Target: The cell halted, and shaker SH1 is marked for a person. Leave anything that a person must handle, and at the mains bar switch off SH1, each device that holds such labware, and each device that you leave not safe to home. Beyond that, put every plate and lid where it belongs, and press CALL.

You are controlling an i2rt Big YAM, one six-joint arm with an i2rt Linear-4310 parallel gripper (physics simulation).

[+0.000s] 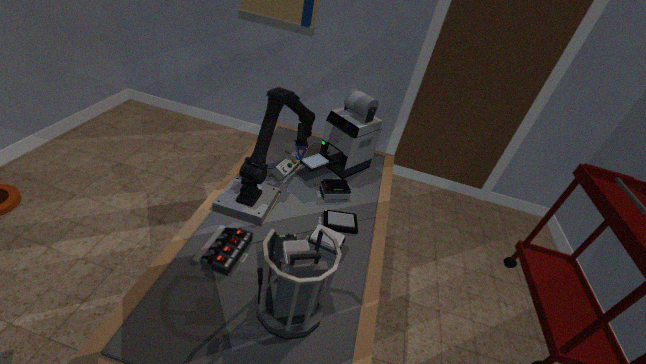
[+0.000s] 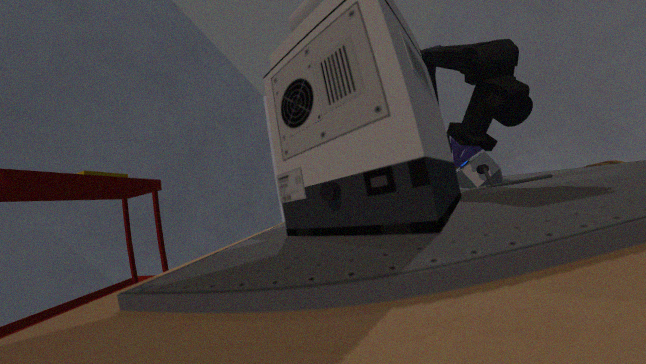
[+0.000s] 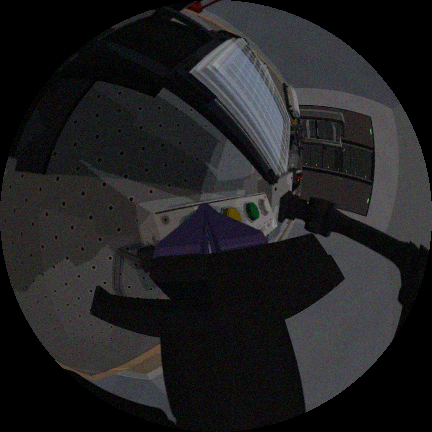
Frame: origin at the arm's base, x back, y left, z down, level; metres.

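Where they show: gripper, between the fingertips: (image 1: 300, 159) (image 2: 456, 166) (image 3: 204, 209); arm's base, origin of its link: (image 1: 249, 197) (image 3: 283, 204).
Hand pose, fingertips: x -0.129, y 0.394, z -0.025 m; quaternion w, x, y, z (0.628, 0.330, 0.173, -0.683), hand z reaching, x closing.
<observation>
Things, the pixels of their top centre, and the offset from my fingertips. "spot": a spot on its surface instead.
- white control box, centre of its top: (image 3: 253, 234) (image 2: 461, 158) (image 1: 289, 158) dz -0.021, dx +0.051, dy -0.057 m
- yellow button, centre of its top: (image 3: 238, 220) dz -0.012, dx +0.025, dy -0.037 m
- green button, centre of its top: (image 3: 257, 212) (image 1: 290, 163) dz -0.012, dx +0.034, dy -0.086 m
- clear plate, centre of its top: (image 3: 271, 103) (image 1: 315, 159) dz -0.053, dx -0.093, dy -0.038 m
- white instrument, centre of its top: (image 1: 362, 94) dz -0.393, dx -0.234, dy +0.183 m
- mains bar, a spot on its surface: (image 1: 239, 250) spot: dz +0.024, dx +0.028, dy -0.708 m
- black-topped device, centre of its top: (image 3: 249, 56) (image 1: 336, 183) dz -0.007, dx -0.243, dy -0.131 m
- black-rimmed plate holder, a spot on its surface: (image 1: 354, 225) spot: dz +0.032, dx -0.390, dy -0.354 m
- tall round cage, centre of its top: (image 1: 302, 244) (image 3: 345, 132) dz -0.279, dx -0.237, dy -0.841 m
- white block, centre of its top: (image 1: 298, 254) dz -0.200, dx -0.227, dy -0.818 m
My gripper (image 1: 299, 156) (image 2: 458, 167) (image 3: 204, 209) is shut and empty, its purple fingertips at the blue button of the white control box (image 1: 281, 171) (image 2: 473, 177) (image 3: 149, 225); they hide most of that button, so contact cannot be told. The yellow button (image 3: 232, 215) and green button (image 1: 290, 165) (image 3: 252, 210) are beside them. A clear plate (image 1: 315, 161) (image 3: 255, 95) sits on the extended tray of the white instrument (image 1: 361, 145) (image 2: 340, 135). The mains bar (image 1: 239, 250) shows several orange-lit switches. A black-topped device (image 1: 335, 190), a black-rimmed plate holder (image 1: 355, 225) and a white plate-like piece (image 1: 327, 238) stand along the bench.
A tall round cage (image 1: 296, 280) stands at the near end of the bench, with a white block (image 1: 296, 249) showing inside its top. The arm's base plate (image 1: 230, 204) lies between the mains bar and control box. A red cart (image 1: 550, 255) (image 2: 100, 187) stands beyond the bench.
</observation>
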